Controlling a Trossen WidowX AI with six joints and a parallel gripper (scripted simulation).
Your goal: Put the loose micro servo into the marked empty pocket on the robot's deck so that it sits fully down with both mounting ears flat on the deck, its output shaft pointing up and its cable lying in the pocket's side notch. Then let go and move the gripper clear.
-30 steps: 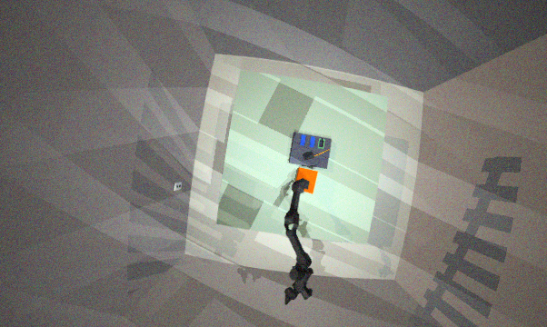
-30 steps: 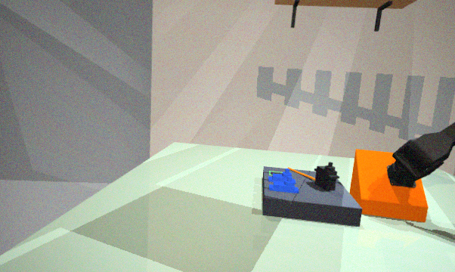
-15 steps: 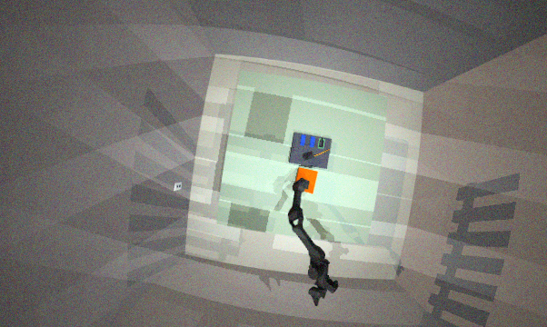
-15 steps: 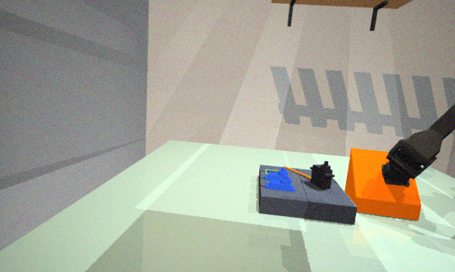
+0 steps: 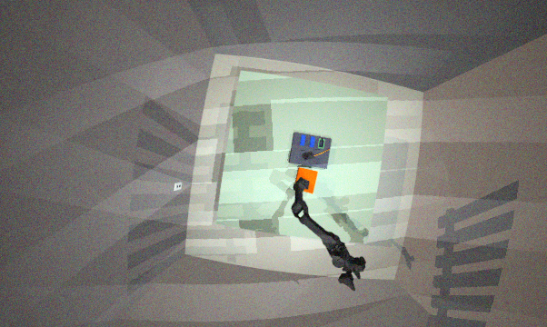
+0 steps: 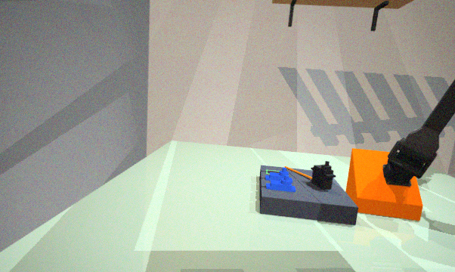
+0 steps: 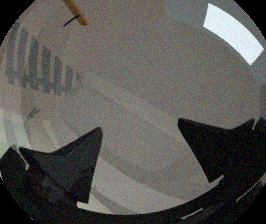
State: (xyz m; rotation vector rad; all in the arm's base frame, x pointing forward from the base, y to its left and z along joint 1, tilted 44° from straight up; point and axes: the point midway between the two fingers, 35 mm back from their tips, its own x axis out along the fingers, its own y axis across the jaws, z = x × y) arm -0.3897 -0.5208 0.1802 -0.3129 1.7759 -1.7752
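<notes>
The dark grey robot deck is 630 mm ahead of my gripper tip, 580 mm below it and 270 mm to the left of it.
</notes>
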